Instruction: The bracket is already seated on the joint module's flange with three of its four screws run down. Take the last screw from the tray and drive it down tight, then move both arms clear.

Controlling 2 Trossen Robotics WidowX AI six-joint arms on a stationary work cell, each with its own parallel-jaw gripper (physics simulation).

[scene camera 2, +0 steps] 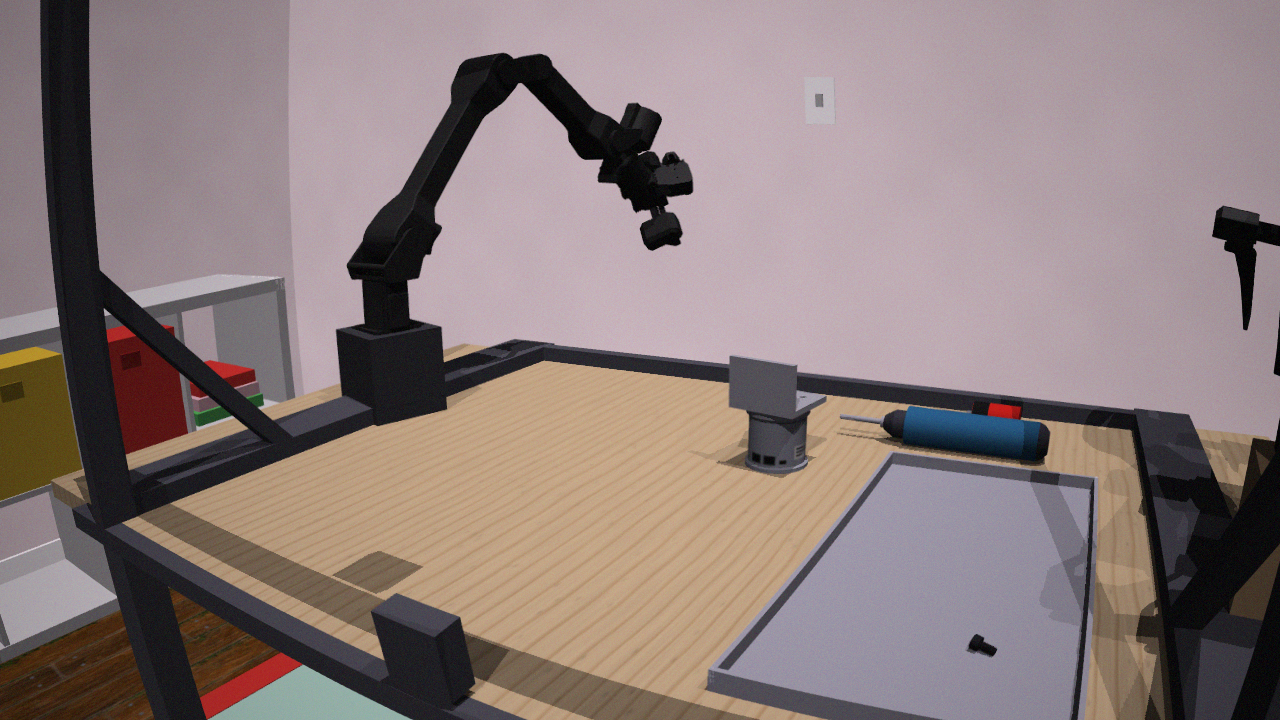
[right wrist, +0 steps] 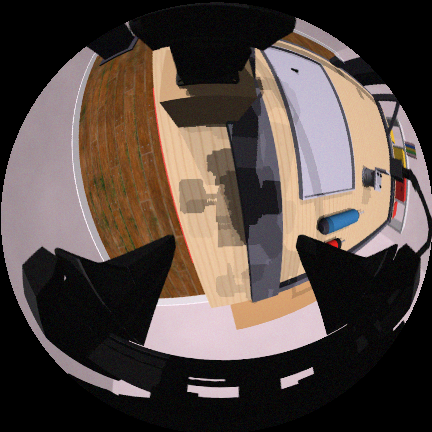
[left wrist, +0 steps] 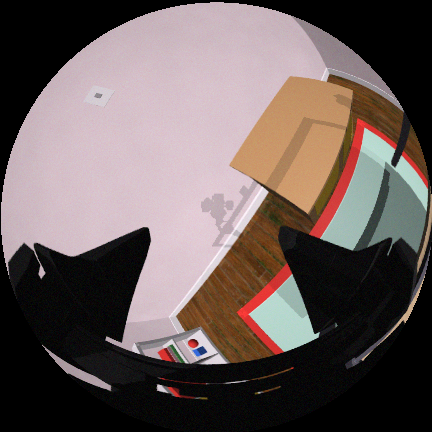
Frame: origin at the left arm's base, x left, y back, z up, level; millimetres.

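Where they show: left gripper, between the fingertips: (left wrist: 215, 233); right gripper, between the fingertips: (right wrist: 238, 241); left arm's base, origin of its link: (scene camera 2: 387, 327); right arm's base, origin of its link: (right wrist: 206, 64).
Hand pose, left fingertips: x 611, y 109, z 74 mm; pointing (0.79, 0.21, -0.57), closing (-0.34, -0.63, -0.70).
Each offset is from my left fingertips to the top centre of the thing.
A black screw {dx -638, dy -886, dz -162 mm} (scene camera 2: 981, 645) (right wrist: 295, 70) lies on its side in the grey tray {dx -539, dy -816, dz -160 mm} (scene camera 2: 895, 555) (right wrist: 320, 125). The grey L-shaped bracket (scene camera 2: 760, 385) (right wrist: 378, 179) sits on top of the upright joint module {dx -433, dy -557, dz -113 mm} (scene camera 2: 776, 440) (right wrist: 367, 177); its screws are too small to make out. A blue driver {dx -284, dy -672, dz -136 mm} (scene camera 2: 975, 434) (right wrist: 340, 221) lies behind the tray, its bit pointing toward the module. My left gripper (scene camera 2: 671, 204) (left wrist: 215, 233) is open and empty, high above the table. My right gripper (scene camera 2: 1262, 351) (right wrist: 238, 241) is open and empty, raised at the picture's right edge, partly cut off.
A red object {dx -203, dy -681, dz -142 mm} (scene camera 2: 1004, 411) (right wrist: 334, 244) lies behind the driver. Dark frame rails border the wooden table, with a frame post (scene camera 2: 71, 223) at the left and a dark block {dx -893, dy -660, dz -119 mm} (scene camera 2: 422, 646) on the near rail. Shelves stand beyond the table's left side.
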